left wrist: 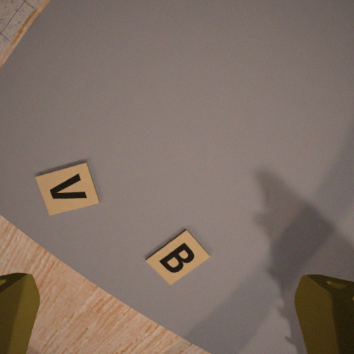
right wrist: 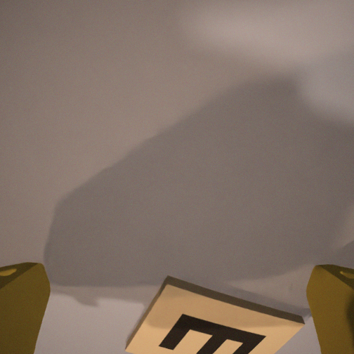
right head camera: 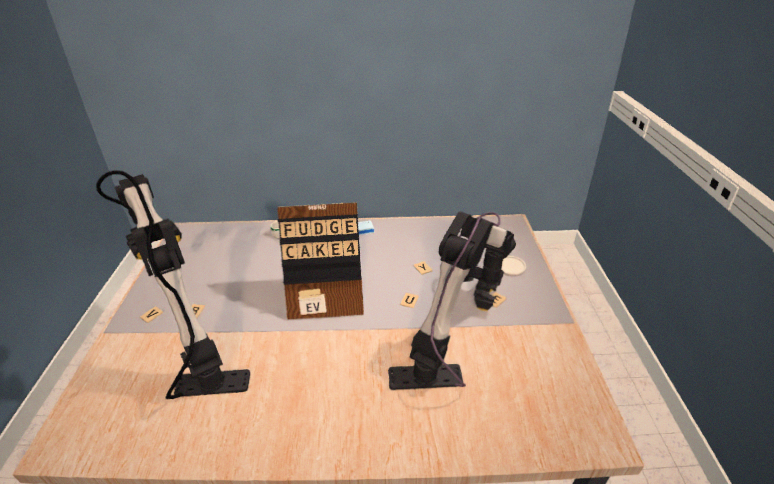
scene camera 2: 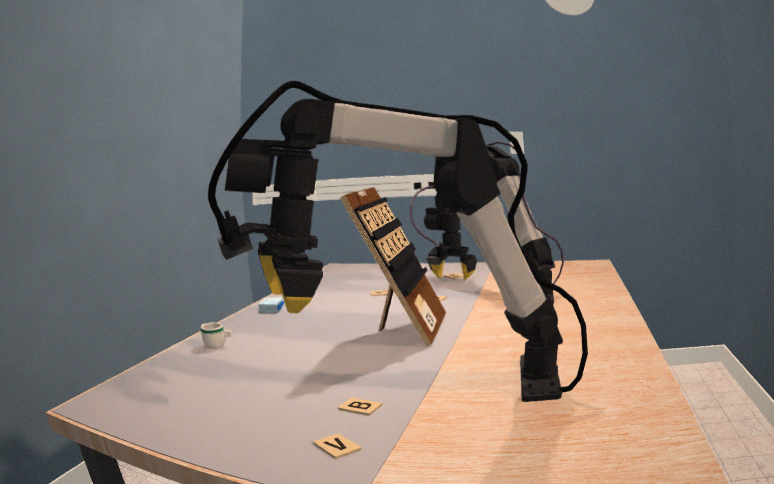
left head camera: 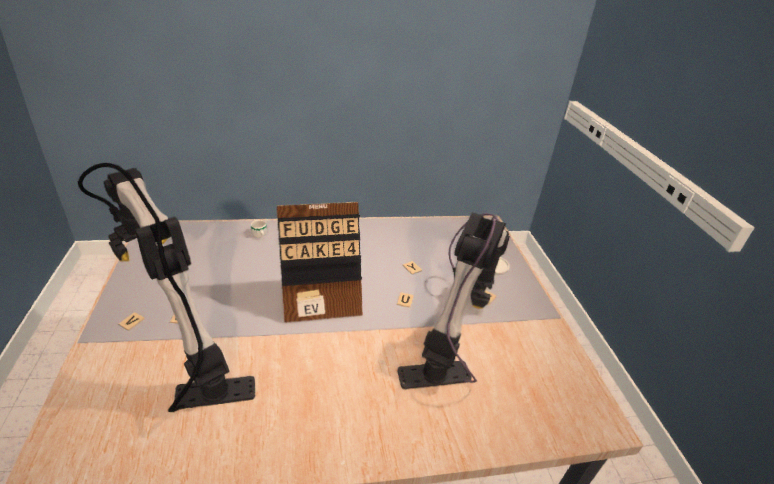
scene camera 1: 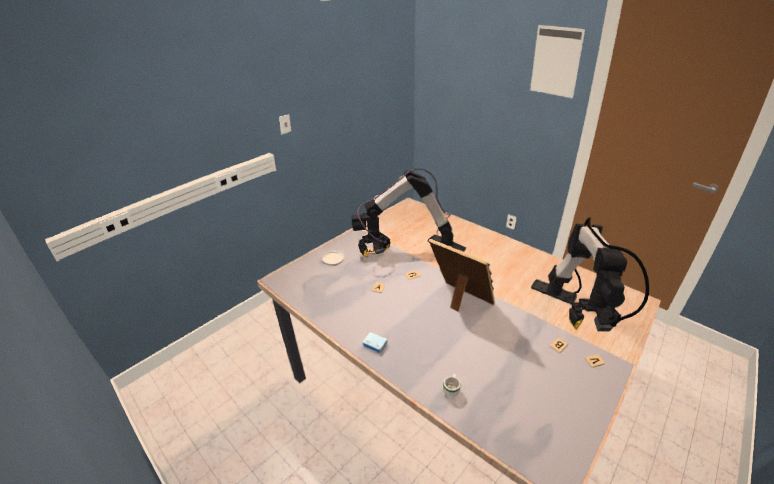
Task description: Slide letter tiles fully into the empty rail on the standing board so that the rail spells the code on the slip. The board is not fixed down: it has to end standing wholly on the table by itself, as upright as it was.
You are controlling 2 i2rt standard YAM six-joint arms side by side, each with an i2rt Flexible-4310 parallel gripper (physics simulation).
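Where they show: left gripper, fingertip midpoint: (scene camera 2: 284, 303) (scene camera 1: 588, 329); right gripper, fingertip midpoint: (right head camera: 485, 300) (scene camera 2: 452, 278) (left head camera: 477, 298) (scene camera 1: 375, 253); left arm's base at its link origin: (right head camera: 213, 384) (scene camera 2: 539, 377) (left head camera: 215, 393) (scene camera 1: 553, 292); right arm's base at its link origin: (right head camera: 425, 377) (left head camera: 434, 375).
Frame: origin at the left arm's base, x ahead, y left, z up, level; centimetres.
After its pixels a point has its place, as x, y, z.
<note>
The board (left head camera: 342, 299) @(24.3, -37.0, 5.7) (scene camera 1: 470, 273) @(33.1, -27.4, 19.7) stands leaning back on its strut; its lower rail (left head camera: 321, 271) @(28.5, -31.2, 14.1) (right head camera: 322, 271) @(28.4, -31.4, 13.9) is empty. The slip (left head camera: 311, 307) @(23.7, -27.5, 4.3) (right head camera: 312, 305) @(23.8, -27.3, 4.4) reads EV. The E tile (right head camera: 498, 298) @(23.6, -87.3, 0.6) (right wrist: 215, 325) lies beneath my right gripper (scene camera 2: 453, 271) @(23.6, -83.0, 0.3) (right wrist: 177, 272), which is open with its fingers apart on either side of the tile and slightly above it. The V tile (left head camera: 131, 320) @(29.7, 25.9, 0.6) (scene camera 2: 337, 444) @(29.5, 25.9, 0.6) (left wrist: 67, 189) and B tile (scene camera 2: 360, 405) @(29.6, 11.8, 0.6) (left wrist: 177, 257) lie flat below my left gripper (scene camera 1: 590, 325) @(37.0, 19.3, 20.0) (left wrist: 166, 291), which is open, empty and high above the mat.
The Y tile (left head camera: 412, 267) @(42.7, -65.5, 0.6) (right head camera: 422, 267) @(42.8, -65.3, 0.6) and U tile (left head camera: 405, 299) @(26.7, -58.4, 0.6) (right head camera: 409, 300) @(26.4, -58.3, 0.6) lie between the board and right arm. A cup (scene camera 1: 451, 385) @(68.9, -13.3, 0.9) (scene camera 2: 212, 335) @(69.4, -9.9, 3.7) and blue-white block (scene camera 1: 374, 342) @(70.4, -45.5, 2.7) (scene camera 2: 271, 304) @(68.0, -42.6, 2.6) stand behind the board. A pale dish (right head camera: 513, 265) @(39.4, -97.7, 0.9) (scene camera 1: 332, 258) @(39.7, -96.9, 0.9) lies beyond the right gripper.
</note>
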